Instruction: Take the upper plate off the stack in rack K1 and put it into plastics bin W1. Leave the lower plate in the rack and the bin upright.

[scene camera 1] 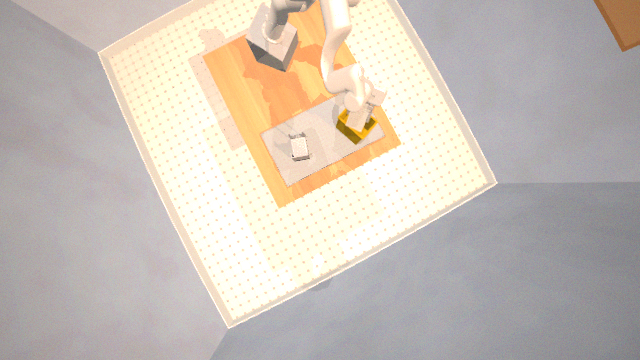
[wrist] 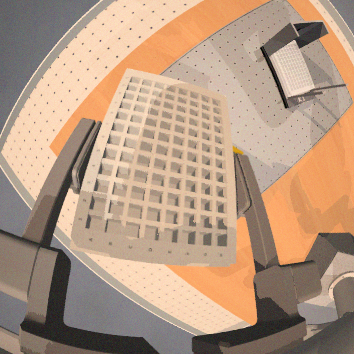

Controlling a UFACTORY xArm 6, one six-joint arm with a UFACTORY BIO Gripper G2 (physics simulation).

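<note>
My gripper [scene camera 1: 363,112] [wrist: 162,165] is shut on a pale well plate, the upper plate [scene camera 1: 357,121] [wrist: 170,200], with one finger on each long side. The held plate is over the yellow plastics bin W1 [scene camera 1: 350,134], which appears upright and is partly covered by the plate and hand. A small piece of the bin [wrist: 237,149] shows beside the right finger in the wrist view. The lower plate [scene camera 1: 300,146] [wrist: 295,67] sits in rack K1 [scene camera 1: 301,159] [wrist: 275,75], apart from the gripper. The plate's height above the bin cannot be told.
Rack and bin stand on a grey perforated mat [scene camera 1: 280,167] [wrist: 215,75] on the wooden top [scene camera 1: 235,85]. The grey robot base block [scene camera 1: 286,44] stands at the top in the scene view. A raised pale border [scene camera 1: 170,215] surrounds the dotted surface.
</note>
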